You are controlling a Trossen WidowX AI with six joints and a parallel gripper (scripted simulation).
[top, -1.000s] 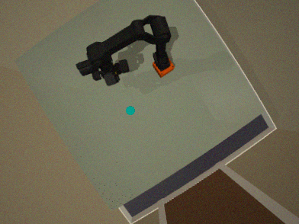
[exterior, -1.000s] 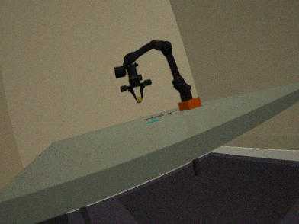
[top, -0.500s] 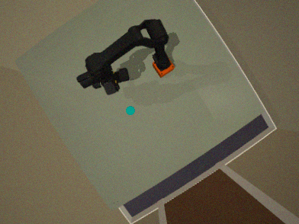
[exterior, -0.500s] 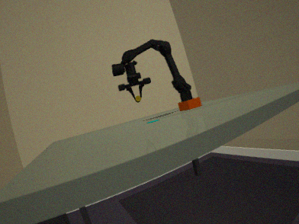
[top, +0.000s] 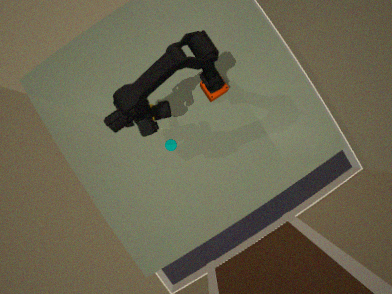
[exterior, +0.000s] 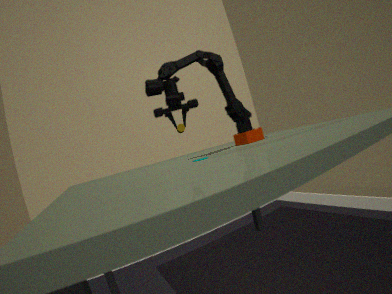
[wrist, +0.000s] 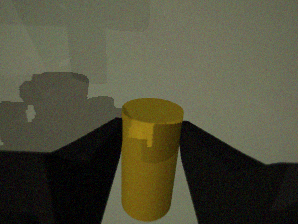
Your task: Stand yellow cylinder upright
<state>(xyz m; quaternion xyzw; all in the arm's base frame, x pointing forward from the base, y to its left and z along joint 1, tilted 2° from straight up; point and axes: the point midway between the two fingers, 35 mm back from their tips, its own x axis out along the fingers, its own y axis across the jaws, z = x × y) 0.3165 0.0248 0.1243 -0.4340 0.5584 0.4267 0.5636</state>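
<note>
The cyan circle is 130 mm to the left of my gripper tip and 140 mm below it. The rest, counted from my gripper tip: yellow tall cylinder: 10 mm behind, 20 mm to the right.
</note>
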